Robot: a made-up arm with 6 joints.
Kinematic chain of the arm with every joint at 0, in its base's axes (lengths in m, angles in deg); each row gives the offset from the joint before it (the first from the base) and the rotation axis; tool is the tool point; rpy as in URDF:
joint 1: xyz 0 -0.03 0.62 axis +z
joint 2: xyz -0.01 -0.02 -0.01 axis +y
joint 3: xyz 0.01 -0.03 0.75 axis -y
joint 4: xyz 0.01 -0.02 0 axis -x
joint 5: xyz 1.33 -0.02 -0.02 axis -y
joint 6: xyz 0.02 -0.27 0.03 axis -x
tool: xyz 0.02 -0.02 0.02 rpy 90 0 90
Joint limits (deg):
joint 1: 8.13..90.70
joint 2: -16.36..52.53
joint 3: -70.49..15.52
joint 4: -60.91..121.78
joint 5: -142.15..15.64
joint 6: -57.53..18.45
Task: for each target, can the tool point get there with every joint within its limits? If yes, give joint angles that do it. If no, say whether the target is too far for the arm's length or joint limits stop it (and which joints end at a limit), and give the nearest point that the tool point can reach.
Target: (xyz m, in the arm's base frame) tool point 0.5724 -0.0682 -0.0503
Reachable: yes | joints 27.05 22.25 -49.00 -34.22 -118.78 -46.83
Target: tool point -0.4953 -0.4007 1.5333
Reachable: no: joint limits stop it (at a limit: joint 1, joint 2, joint 3, joint 4, joint 5, joint 6) | nearest point -0.0526 0.7210 2.2888 | short by 1.423 m
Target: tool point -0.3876 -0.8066 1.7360
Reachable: no: joint limits stop it (at a limit: joint 1, joint 2, joint 3, joint 5, joint 6) | nearest point 0.8462 -0.2399 2.1981 | short by 1.434 m
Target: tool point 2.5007 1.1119 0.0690
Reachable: no: too far | nearest point 1.7243 0.7574 0.4387 | short by 0.930 m
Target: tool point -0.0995 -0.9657 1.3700
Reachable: no: joint limits stop it (at a limit: joint 2, joint 3, joint 4, joint 5) | nearest point -0.0448 -0.4513 0.1169 | short by 1.356 m
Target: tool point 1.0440 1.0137 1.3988
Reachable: yes | joints 59.53 2.94 8.56 -6.08 -94.34 2.72
